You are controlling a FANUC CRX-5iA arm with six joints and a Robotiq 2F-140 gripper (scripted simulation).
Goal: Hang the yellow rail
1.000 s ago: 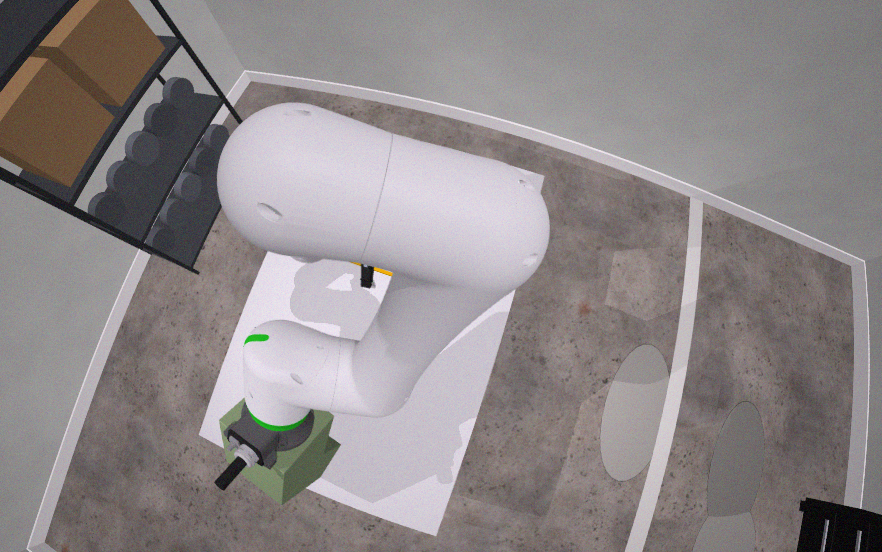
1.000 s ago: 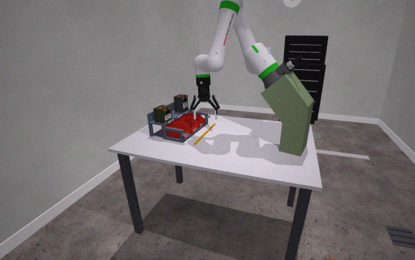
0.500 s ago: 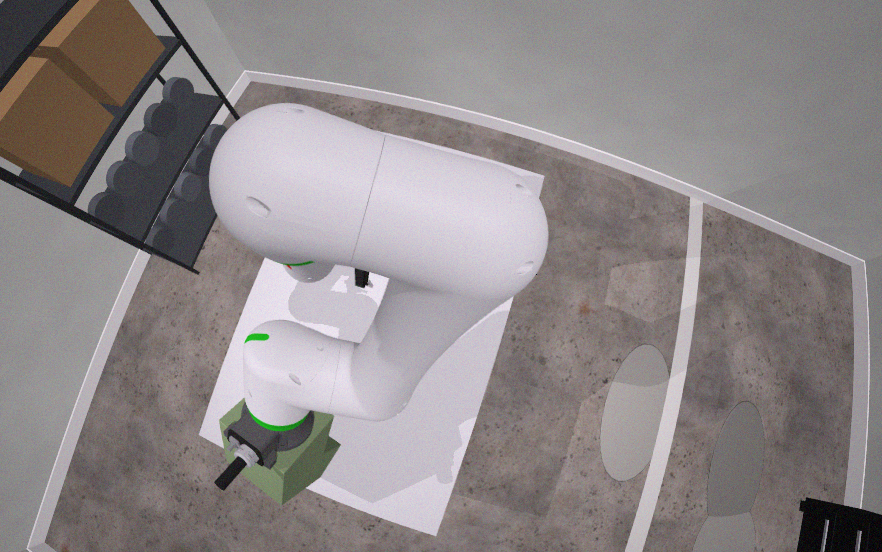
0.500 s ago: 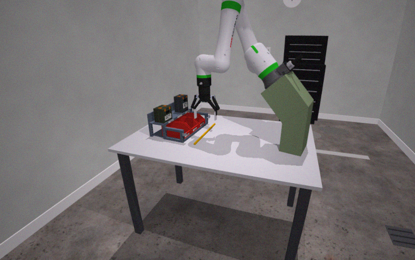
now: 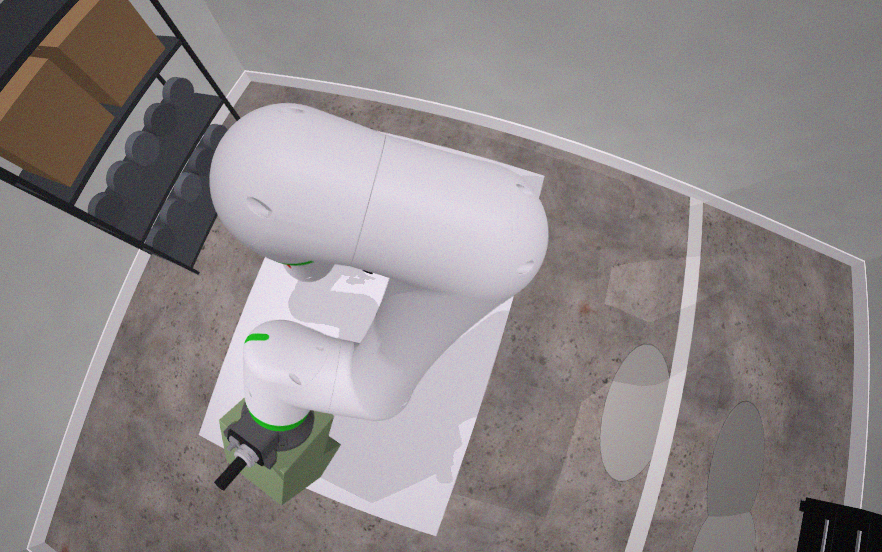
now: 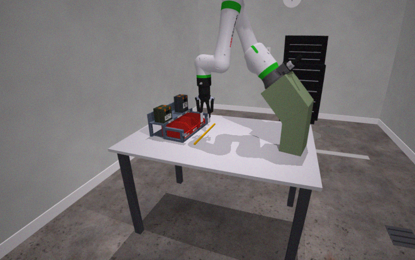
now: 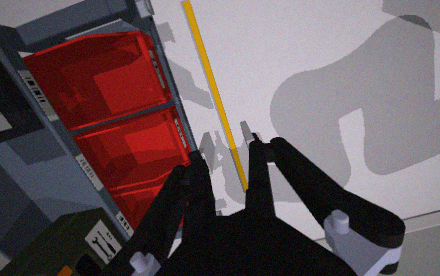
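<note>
Right now my hand is 110 mm above the yellow rail.
</note>
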